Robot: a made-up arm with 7 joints. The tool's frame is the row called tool.
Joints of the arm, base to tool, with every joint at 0 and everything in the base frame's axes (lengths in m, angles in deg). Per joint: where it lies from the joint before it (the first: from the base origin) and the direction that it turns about. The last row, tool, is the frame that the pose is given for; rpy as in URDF.
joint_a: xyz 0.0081 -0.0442 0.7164 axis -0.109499 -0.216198 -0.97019
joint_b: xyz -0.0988 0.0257 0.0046 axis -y
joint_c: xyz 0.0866 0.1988 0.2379 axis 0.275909 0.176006 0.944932
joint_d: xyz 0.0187 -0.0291 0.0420 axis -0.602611 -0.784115 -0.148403
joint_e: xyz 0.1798 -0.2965 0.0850 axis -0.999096 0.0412 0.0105
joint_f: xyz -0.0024 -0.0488 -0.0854 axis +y
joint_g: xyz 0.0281 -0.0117 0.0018 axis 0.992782 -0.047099 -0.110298
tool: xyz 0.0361 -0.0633 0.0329 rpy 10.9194 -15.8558 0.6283
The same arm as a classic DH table. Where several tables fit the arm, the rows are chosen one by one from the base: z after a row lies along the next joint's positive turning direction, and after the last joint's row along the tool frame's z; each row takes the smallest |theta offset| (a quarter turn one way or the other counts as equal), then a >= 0, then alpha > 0; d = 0 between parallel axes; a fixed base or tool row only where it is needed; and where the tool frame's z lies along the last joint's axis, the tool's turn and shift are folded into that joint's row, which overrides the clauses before.
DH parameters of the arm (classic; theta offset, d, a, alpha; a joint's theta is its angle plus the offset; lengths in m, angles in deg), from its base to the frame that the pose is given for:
base (fixed): -26.86 0.8596 0.0272 165.97
joint_a: -27.57 0.1543 -0.0987 -77.51
joint_b: -9.84 -0.1808 0.0164 -100.14
joint_c: -36.82 0.3091 0.0269 116.39
joint_d: -89.54 0.3536 -0.1397 55.37
joint_e: 10.84 -0.3741 0.0854 87.64
joint_f: 5.74 -0.0593 -0.0049 92.7
joint_g: -77.03 0.0821 0.0519 111.06
tool (fixed): 97.91 0.0532 0 0

